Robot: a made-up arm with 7 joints.
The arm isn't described. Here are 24 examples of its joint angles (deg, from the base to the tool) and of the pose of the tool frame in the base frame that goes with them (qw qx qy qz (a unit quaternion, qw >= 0); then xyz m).
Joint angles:
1: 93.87 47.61 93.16 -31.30 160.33 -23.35 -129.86
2: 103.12 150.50 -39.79 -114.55 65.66 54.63 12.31
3: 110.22 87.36 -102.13 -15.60 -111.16 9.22 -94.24
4: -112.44 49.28 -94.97 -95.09 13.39 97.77 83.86
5: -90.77 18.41 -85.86 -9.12 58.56 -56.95 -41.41
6: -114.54 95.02 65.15 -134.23 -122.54 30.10 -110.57
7: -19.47 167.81 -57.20 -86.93 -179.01 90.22 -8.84
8: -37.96 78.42 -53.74 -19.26 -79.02 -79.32 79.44
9: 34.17 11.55 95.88 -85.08 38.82 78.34 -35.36
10: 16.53 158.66 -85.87 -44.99 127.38 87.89 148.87
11: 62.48 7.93 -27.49 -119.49 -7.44 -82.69 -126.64
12: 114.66 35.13 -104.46 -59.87 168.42 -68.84 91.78
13: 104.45 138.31 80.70 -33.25 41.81 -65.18 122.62
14: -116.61 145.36 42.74 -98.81 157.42 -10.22 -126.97
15: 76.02 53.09 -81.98 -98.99 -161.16 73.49 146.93
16: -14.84 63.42 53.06 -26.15 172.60 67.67 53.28
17: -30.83 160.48 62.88 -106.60 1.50 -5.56 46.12
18: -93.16 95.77 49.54 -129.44 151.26 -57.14 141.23
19: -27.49 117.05 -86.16 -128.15 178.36 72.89 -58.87
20: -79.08 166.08 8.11 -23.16 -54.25 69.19 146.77
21: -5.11 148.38 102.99 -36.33 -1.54 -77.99 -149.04
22: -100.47 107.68 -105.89 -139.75 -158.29 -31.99 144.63
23: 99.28 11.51 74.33 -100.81 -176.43 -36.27 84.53
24: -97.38 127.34 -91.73 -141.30 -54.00 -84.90 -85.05
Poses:
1: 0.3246 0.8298 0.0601 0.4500 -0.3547 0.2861 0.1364
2: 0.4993 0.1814 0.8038 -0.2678 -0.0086 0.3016 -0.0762
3: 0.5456 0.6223 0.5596 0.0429 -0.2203 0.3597 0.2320
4: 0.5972 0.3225 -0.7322 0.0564 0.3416 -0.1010 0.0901
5: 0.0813 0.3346 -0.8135 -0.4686 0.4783 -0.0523 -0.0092
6: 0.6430 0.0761 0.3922 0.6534 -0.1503 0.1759 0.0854
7: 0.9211 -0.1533 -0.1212 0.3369 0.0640 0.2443 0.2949
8: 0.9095 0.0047 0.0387 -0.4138 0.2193 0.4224 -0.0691
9: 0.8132 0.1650 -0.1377 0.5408 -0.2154 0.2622 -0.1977
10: 0.4608 -0.3748 0.4391 -0.6740 0.0748 0.3081 0.3383
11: 0.1512 0.8162 -0.4812 -0.2818 -0.0651 -0.0455 -0.2848
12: 0.1140 0.8002 -0.0678 0.5848 -0.3745 -0.1483 0.1853
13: 0.6678 -0.4410 -0.5950 0.0750 0.3076 0.3603 0.0253
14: 0.6220 -0.5355 0.5523 -0.1460 -0.3324 0.1126 0.0679
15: 0.8157 -0.2936 -0.4975 -0.0308 -0.3341 -0.0035 -0.1255
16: 0.0589 0.9387 0.1724 -0.2926 0.1303 0.4455 -0.1165
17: 0.2680 -0.4487 0.5868 0.6184 -0.0728 -0.1153 0.3063
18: 0.1174 -0.6862 0.4576 -0.5531 -0.1144 0.1463 0.1861
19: 0.7582 -0.6473 0.0599 -0.0502 0.0957 0.2371 -0.0779
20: 0.7608 -0.3075 0.4665 -0.3302 -0.3746 0.1826 0.2377
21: 0.5005 -0.6488 -0.3602 -0.4459 -0.0632 0.1308 0.4492
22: 0.2805 0.4517 -0.3163 -0.7856 0.1842 0.1301 0.0304
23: 0.5856 0.3030 0.6745 -0.3321 -0.3001 0.1771 0.0487
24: 0.8452 -0.0534 0.1344 0.5146 0.1269 0.1672 0.0727
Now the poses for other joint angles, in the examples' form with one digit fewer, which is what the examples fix.
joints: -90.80 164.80 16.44 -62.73 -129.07 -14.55 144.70
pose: 0.135 -0.815 0.516 -0.227 -0.355 0.105 0.236
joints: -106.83 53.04 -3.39 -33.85 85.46 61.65 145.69
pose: 0.232 -0.739 0.228 0.590 0.336 0.150 0.299
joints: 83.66 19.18 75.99 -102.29 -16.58 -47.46 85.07
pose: 0.725 0.283 -0.623 0.079 -0.254 0.238 -0.004
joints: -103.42 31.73 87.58 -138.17 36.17 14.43 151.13
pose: 0.464 0.773 0.129 0.413 0.099 0.185 0.101
